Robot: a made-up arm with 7 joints.
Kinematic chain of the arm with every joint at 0, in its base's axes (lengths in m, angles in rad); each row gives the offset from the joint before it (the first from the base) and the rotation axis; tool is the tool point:
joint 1: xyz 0 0 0.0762 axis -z
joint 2: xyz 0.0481 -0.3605 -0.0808 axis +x
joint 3: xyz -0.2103 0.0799 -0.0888 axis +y
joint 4: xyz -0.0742 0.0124 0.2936 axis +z
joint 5: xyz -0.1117 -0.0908 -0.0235 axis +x
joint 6: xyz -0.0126 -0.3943 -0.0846 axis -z
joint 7: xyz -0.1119 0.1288 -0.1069 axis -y
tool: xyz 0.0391 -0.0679 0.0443
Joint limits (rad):
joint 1: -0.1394..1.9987
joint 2: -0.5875..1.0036
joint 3: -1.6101..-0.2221
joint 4: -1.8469..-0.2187
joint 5: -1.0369..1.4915
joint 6: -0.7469..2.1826
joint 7: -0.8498..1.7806
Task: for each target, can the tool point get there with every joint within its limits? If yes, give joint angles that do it. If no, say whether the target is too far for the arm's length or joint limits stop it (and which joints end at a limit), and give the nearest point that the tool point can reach.
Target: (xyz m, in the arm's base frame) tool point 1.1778 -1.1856 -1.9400
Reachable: no: too far | nearest point -0.0089 -0.6462 -0.6700 | short by 1.820 m
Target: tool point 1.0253 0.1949 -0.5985
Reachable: no: joint limits stop it (at a limit: joint 1, joint 3, joint 6, joint 7) | nearest point 0.5682 0.3080 -0.3718 | short by 0.523 m
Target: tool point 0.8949 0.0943 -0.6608
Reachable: no: joint limits stop it (at a limit: joint 1, joint 3, joint 6, joint 7) | nearest point 0.5190 0.2497 -0.4259 | short by 0.470 m
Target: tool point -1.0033 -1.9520 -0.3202
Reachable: no: too far | nearest point -0.5679 -1.0283 -0.2988 | short by 1.021 m
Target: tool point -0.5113 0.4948 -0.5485
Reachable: yes | joints 1.5280 -0.2247 -1.4454 -1.1482 -0.5258 1.2081 -0.1807
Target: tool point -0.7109 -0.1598 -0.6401
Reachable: yes | joints 0.4626 -0.0791 -1.3596 -0.8596 -0.3404 -0.5191 0.7329
